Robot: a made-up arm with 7 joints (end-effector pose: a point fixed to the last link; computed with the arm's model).
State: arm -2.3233 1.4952 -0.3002 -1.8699 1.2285 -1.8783 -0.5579
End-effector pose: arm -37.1 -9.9 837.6 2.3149 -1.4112 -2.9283
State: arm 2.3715 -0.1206 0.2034 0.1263 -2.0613 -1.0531 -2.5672
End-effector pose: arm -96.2 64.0 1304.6 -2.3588 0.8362 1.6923
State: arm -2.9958 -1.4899 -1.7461 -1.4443 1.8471 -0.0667 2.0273
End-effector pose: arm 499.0 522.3 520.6 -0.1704 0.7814 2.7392
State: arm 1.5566 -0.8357 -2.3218 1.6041 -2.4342 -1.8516 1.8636
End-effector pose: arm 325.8 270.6 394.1 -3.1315 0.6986 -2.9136
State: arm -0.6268 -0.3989 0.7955 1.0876 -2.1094 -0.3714 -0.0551
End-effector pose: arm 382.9 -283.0 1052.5 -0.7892 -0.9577 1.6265
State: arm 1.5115 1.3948 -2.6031 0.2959 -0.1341 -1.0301 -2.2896
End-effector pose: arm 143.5 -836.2 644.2 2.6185 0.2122 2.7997
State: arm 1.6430 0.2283 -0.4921 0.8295 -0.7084 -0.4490 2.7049
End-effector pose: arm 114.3 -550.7 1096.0 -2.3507 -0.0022 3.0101
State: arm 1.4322 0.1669 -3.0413 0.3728 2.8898 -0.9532 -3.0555
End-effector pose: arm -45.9 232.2 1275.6 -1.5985 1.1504 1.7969
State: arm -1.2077 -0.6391 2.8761 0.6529 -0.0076 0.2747 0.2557
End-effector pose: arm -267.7 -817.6 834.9 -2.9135 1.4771 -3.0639
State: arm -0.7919 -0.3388 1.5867 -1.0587 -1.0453 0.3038 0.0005
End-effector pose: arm -545.1 140.3 1119.3 -2.2626 -0.5554 0.1502
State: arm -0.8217 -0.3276 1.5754 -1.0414 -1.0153 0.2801 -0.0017
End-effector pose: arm -549.6 116.1 1124.6 -2.2461 -0.5741 0.1874
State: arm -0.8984 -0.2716 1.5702 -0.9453 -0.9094 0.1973 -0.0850
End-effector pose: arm -526.3 57.1 1169.0 -2.1971 -0.5552 0.3124
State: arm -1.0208 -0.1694 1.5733 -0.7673 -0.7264 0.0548 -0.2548
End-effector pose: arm -451.7 -11.0 1243.6 -2.1298 -0.5028 0.4969
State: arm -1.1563 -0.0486 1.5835 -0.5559 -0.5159 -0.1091 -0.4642
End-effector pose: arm -339.3 -36.6 1312.1 -2.0883 -0.4265 0.6666
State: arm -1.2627 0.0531 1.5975 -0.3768 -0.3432 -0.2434 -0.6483
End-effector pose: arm -239.5 -14.2 1350.7 -2.0877 -0.3342 0.7785
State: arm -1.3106 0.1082 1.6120 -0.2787 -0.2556 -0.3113 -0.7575
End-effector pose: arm -185.5 14.4 1364.1 -2.0978 -0.2625 0.8267
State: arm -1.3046 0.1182 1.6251 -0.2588 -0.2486 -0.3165 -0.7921
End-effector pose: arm -172.5 24.5 1367.0 -2.0970 -0.2339 0.8284
